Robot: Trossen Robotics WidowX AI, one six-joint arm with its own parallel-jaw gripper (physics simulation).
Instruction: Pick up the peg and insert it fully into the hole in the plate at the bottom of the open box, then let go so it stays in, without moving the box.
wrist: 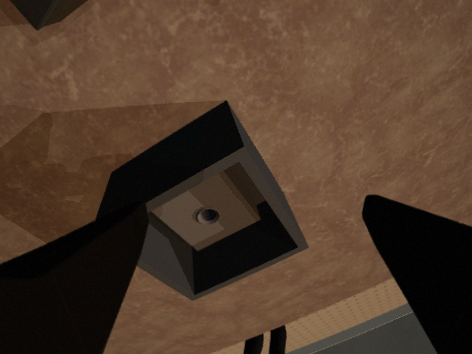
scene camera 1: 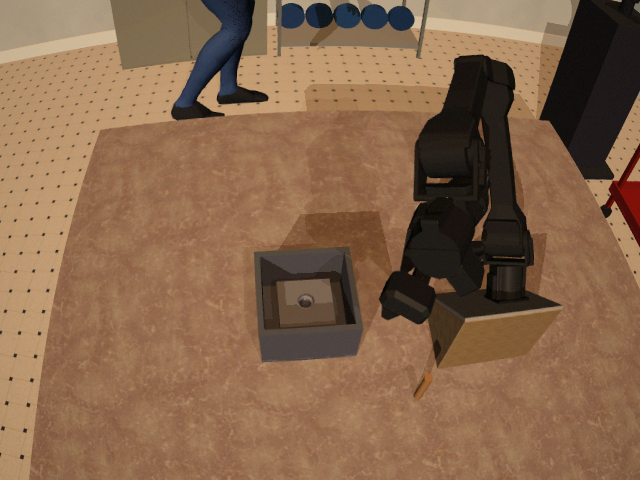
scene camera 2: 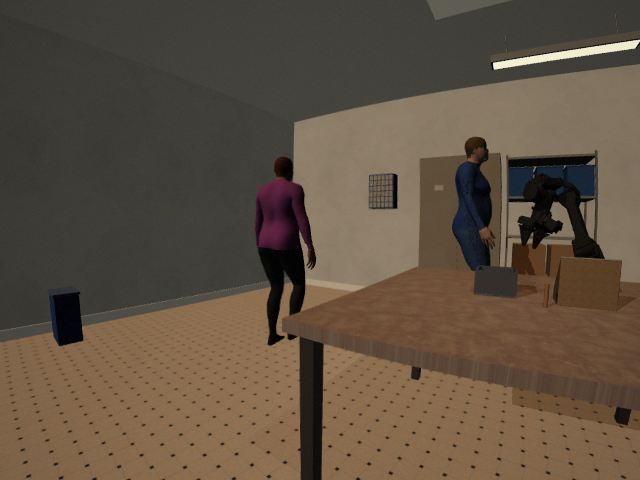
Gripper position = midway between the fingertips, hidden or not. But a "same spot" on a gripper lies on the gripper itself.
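My gripper is visible in scene camera 2 (528,247), in scene camera 1 and in the wrist view. On my gripper, (scene camera 1: 406,265) and (wrist: 135,240) are the same spot. A grey box is visible in the wrist view (215,141) and in both scene camera 1 and scene camera 2. On the grey box, (scene camera 2: 495,281) and (scene camera 1: 310,344) are the same spot.
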